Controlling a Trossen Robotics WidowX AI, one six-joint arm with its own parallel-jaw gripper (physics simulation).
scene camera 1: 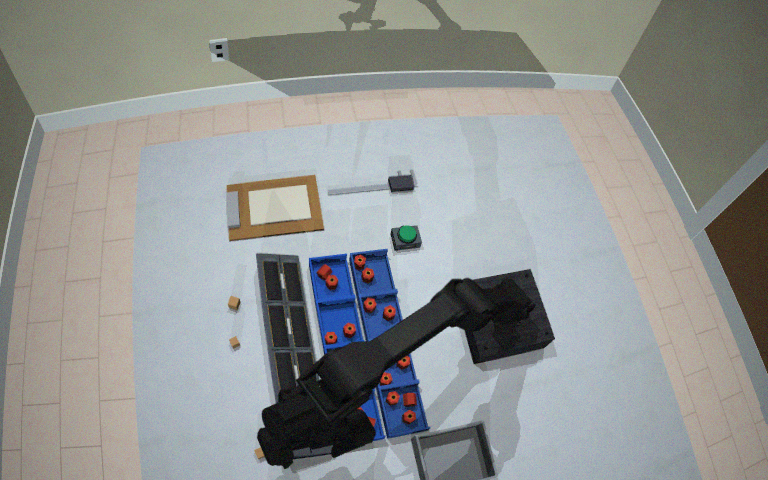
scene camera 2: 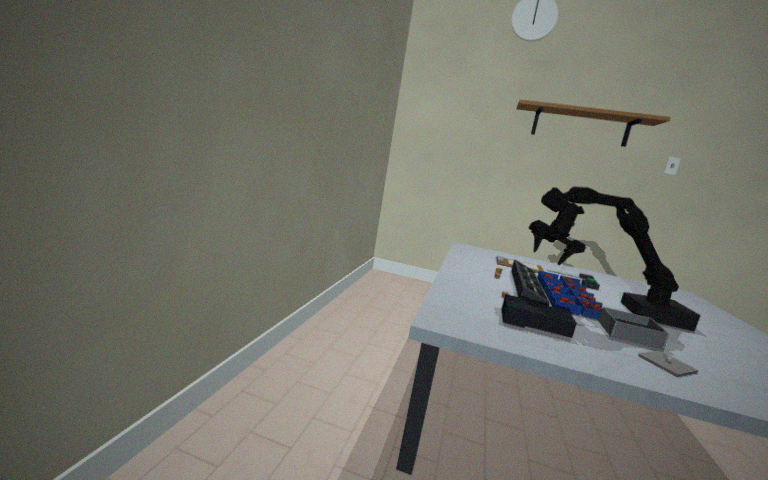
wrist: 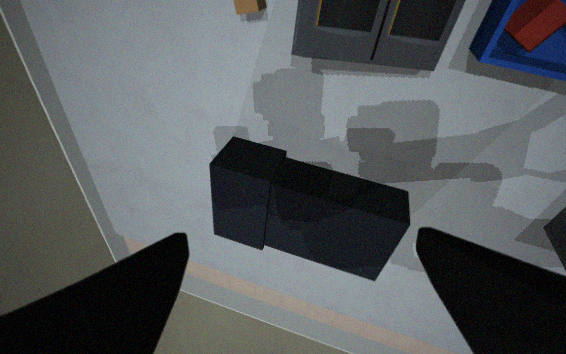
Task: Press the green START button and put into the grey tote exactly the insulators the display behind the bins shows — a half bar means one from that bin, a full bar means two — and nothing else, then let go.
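Note:
My gripper [scene camera 2: 548,257] [wrist: 303,241] is open and empty, high above the table. The green START button [scene camera 1: 406,233] [scene camera 2: 590,280] sits on a dark base. Blue bins [scene camera 1: 334,314] [wrist: 520,65] hold red-orange hexagonal insulators [scene camera 1: 331,281] and red blocks [scene camera 1: 323,271] [wrist: 537,25]; my arm hides part of the lower bins in scene camera 1. Behind them is the dark grey display panel [scene camera 1: 280,258] [wrist: 340,45], with dark windows and thin white strips. I cannot read the bars. The grey tote [scene camera 1: 487,450] [scene camera 2: 637,335] shows no insulator in its visible part.
A black two-part box [scene camera 2: 538,318] [wrist: 330,240] stands past the display's near end. Small tan blocks [scene camera 1: 233,302] [wrist: 250,6] lie behind the display. A clipboard [scene camera 1: 237,233] and a dark-headed sliding tool [scene camera 1: 400,183] lie beyond the bins. A flat tan plate [scene camera 2: 662,361] lies near the tote.

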